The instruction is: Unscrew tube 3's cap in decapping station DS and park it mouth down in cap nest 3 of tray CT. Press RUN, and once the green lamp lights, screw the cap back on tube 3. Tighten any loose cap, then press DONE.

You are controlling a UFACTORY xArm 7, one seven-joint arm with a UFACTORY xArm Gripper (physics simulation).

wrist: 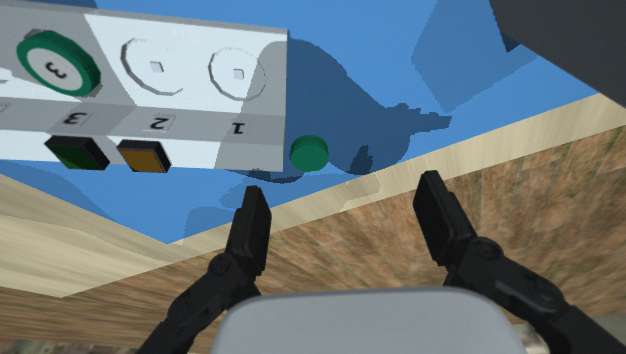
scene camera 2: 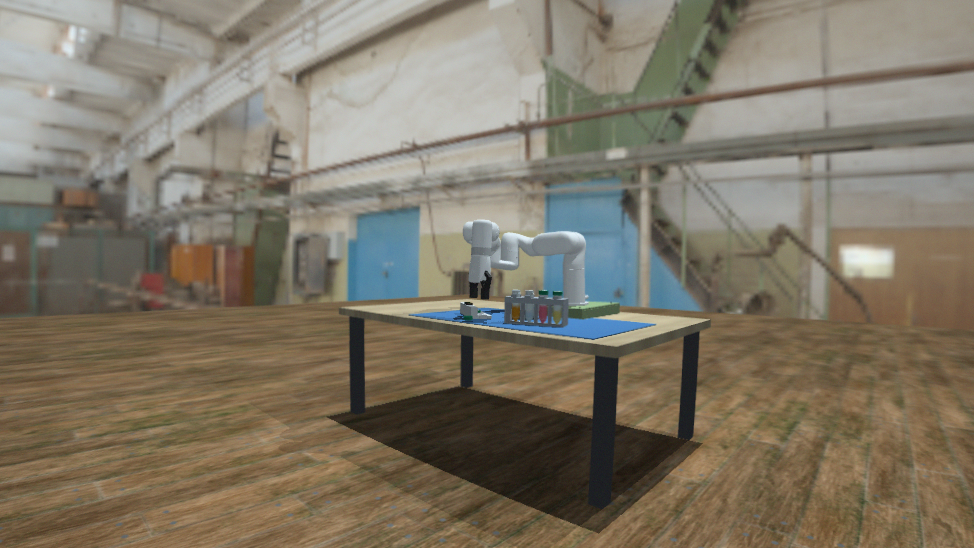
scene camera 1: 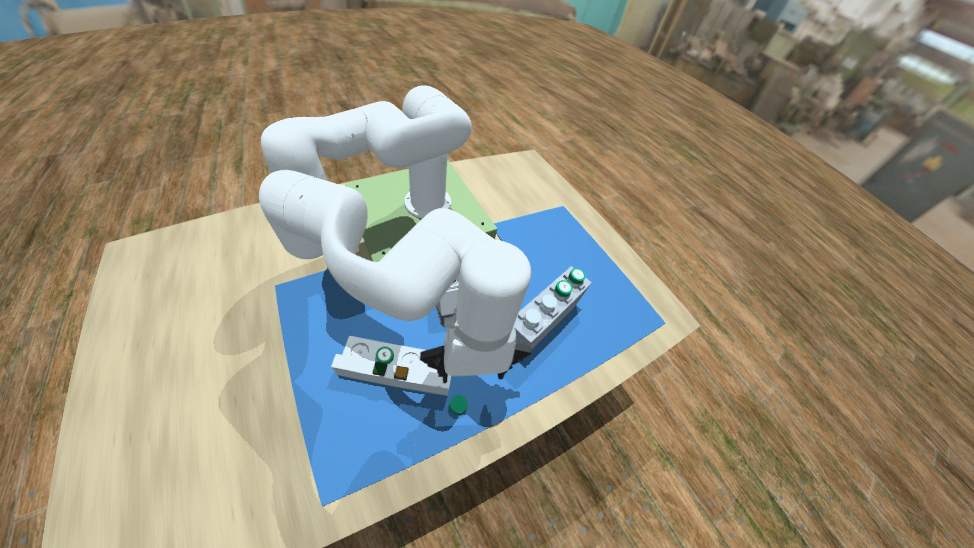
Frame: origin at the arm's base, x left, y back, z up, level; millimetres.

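Where they show: gripper, fingertip midpoint: (wrist: 339, 193) (scene camera 2: 479, 298) (scene camera 1: 472, 373); arm's base at its link origin: (scene camera 2: 574, 304) (scene camera 1: 427, 203).
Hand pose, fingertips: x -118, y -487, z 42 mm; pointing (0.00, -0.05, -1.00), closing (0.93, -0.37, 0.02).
Observation:
Each offset is from my fingertips to the top centre of the thing. "spot": to the spot under its first point. Level surfaces: height alone.
The white cap tray @[dz -27, dx -109, dy +98 mm] (scene camera 1: 422, 383) (wrist: 200, 117) bears the numbers 1, 2 and 3. A green cap with a white top marked 3 @[dz -60, dx -124, dy +122 mm] (scene camera 1: 384, 355) (wrist: 57, 65) sits in its nest 3. Nests 1 @[dz -73, dx -37, dy +64 mm] (wrist: 238, 74) and 2 @[dz -73, dx -80, dy +94 mm] (wrist: 156, 67) are empty. A green button @[spot: dz -27, dx -142, dy +85 mm] (scene camera 1: 379, 368) (wrist: 79, 153) and an amber button @[spot: dz -27, dx -108, dy +62 mm] (scene camera 1: 401, 372) (wrist: 145, 156) are on the tray's front; neither looks brightly lit. My gripper (scene camera 1: 473, 376) (scene camera 2: 479, 295) (wrist: 339, 193) is open and empty, above the mat by the tray's nest 1 end. A pale part @[spot: dz -42, dx +23, dy +147 mm] (scene camera 1: 447, 314), perhaps the decapping station, is mostly hidden behind the arm.
A grey rack @[dz +22, dx +220, dy +61 mm] (scene camera 1: 539, 340) (scene camera 2: 536, 323) with several tubes, white-capped and green-capped, stands on the blue mat @[dz -81 mm] (scene camera 1: 613, 299). A green round piece @[dz -67, dx -32, dy -24 mm] (scene camera 1: 458, 404) (wrist: 309, 154) lies by the tray's nest 1 end. A dark block @[spot: dz -22, dx +117, dy +22 mm] (wrist: 565, 40) shows at the wrist view's upper right.

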